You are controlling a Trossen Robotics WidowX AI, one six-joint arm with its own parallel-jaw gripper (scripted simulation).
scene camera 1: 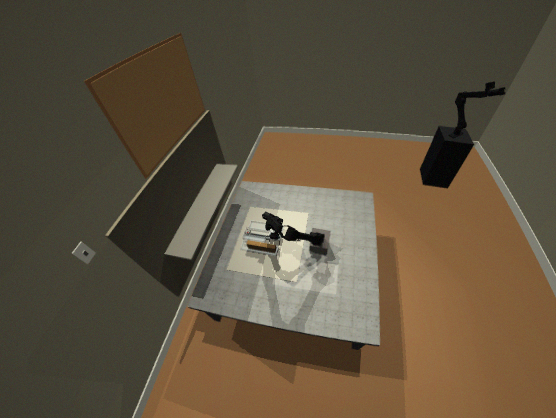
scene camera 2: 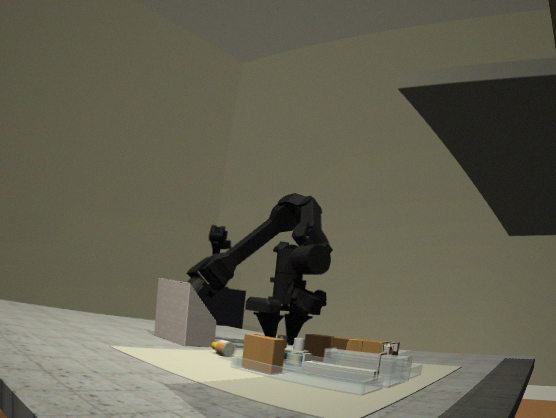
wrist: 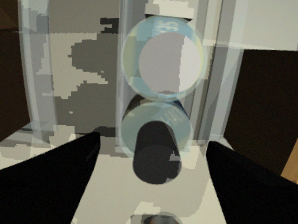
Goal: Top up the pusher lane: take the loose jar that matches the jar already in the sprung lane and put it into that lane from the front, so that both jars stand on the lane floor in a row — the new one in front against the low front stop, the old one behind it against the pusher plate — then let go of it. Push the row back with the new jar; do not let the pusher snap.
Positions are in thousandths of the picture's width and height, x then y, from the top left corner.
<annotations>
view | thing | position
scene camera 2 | my gripper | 504,827
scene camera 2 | brown block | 478,836
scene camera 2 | clear pusher lane unit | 713,884
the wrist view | my gripper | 518,645
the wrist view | cream mat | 284,217
</annotations>
